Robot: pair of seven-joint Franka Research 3 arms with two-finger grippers.
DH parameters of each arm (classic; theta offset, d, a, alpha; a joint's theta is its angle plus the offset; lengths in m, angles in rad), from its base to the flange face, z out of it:
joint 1: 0 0.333 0 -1.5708
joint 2: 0 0 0 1.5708
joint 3: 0 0.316 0.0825 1.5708
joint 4: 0 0 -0.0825 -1.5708
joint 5: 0 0.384 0 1.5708
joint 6: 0 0 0.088 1.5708
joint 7: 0 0.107 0 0
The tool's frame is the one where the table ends.
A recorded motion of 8 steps. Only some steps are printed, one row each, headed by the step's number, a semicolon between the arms.
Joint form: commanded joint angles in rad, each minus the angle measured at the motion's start. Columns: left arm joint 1, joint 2, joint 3, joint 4, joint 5, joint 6, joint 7; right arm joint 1, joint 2, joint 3, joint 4, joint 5, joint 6, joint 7.
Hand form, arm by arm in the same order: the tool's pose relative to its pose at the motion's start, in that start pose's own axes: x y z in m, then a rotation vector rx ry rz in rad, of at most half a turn. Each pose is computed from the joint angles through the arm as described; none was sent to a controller.
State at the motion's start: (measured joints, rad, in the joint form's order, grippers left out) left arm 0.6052 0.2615 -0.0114 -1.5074 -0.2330 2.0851 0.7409; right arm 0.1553 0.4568 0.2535 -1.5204 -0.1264 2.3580 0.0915
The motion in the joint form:
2: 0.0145 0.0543 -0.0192 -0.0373 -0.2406 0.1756 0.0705; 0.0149 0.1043 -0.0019 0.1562 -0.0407 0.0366 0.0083
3: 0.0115 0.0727 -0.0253 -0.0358 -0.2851 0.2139 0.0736; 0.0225 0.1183 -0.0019 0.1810 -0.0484 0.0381 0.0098
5: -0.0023 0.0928 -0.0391 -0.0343 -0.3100 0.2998 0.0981; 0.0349 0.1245 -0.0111 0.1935 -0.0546 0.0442 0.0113
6: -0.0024 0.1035 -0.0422 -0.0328 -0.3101 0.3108 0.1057; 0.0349 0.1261 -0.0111 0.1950 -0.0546 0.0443 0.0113
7: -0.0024 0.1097 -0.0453 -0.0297 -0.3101 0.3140 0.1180; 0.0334 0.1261 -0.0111 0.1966 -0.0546 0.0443 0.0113
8: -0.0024 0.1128 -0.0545 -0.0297 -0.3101 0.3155 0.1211; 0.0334 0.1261 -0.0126 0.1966 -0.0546 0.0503 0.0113
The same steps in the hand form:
2: 0.0035 -0.0097 0.0378 -0.0728 0.1931 -0.0913; 0.0340 0.0014 0.0046 -0.0049 0.0916 -0.0069
3: 0.0072 -0.0097 0.0472 -0.0828 0.2302 -0.1177; 0.0389 -0.0025 0.0040 -0.0052 0.1043 -0.0135
5: 0.0184 -0.0045 0.0556 -0.0533 0.2859 -0.1039; 0.0418 -0.0058 0.0033 -0.0106 0.1161 -0.0207
6: 0.0187 -0.0049 0.0617 -0.0507 0.2862 -0.0985; 0.0420 -0.0056 0.0038 -0.0103 0.1161 -0.0204
7: 0.0197 -0.0044 0.0647 -0.0503 0.2866 -0.0857; 0.0424 -0.0044 0.0031 -0.0110 0.1178 -0.0188
8: 0.0223 -0.0002 0.0677 -0.0570 0.2871 -0.0777; 0.0430 -0.0036 0.0026 -0.0116 0.1236 -0.0181

